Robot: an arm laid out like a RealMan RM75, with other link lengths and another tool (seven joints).
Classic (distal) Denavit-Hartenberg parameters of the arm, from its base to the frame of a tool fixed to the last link. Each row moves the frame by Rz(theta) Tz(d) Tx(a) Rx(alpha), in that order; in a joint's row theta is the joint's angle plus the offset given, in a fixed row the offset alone. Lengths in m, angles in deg.
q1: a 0  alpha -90  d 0.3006  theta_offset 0
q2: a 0  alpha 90  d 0  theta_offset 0
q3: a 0  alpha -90  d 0.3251  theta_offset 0
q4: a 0  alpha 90  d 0  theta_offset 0
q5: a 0  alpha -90  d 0.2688  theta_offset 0
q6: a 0  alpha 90  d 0  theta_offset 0
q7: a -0.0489  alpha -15  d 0.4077  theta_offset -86.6
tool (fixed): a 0  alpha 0  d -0.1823  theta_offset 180
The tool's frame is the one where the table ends.
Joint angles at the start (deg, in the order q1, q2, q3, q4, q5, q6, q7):
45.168, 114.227, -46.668, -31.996, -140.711, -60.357, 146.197
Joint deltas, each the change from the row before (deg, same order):
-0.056, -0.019, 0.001, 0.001, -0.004, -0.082, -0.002
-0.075, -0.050, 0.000, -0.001, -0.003, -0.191, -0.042
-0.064, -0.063, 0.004, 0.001, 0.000, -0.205, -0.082
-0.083, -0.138, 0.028, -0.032, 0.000, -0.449, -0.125
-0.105, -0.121, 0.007, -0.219, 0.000, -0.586, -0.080
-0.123, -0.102, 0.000, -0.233, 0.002, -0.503, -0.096
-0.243, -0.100, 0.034, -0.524, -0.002, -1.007, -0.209
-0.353, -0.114, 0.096, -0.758, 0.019, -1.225, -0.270
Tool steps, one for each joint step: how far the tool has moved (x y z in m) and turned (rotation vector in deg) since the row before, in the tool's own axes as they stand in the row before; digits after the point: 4 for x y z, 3 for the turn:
-0.0005, -0.0006, 0.0000, 0.077, 0.013, 0.041
-0.0007, -0.0009, -0.0001, 0.155, 0.029, 0.007
-0.0006, -0.0008, -0.0002, 0.154, 0.022, -0.039
-0.0008, -0.0012, -0.0008, 0.283, 0.072, -0.091
-0.0003, -0.0010, -0.0013, 0.276, 0.101, -0.153
-0.0004, -0.0010, -0.0013, 0.213, 0.062, -0.153
0.0000, -0.0022, -0.0020, 0.425, 0.197, -0.341
-0.0003, -0.0024, -0.0031, 0.399, 0.241, -0.399

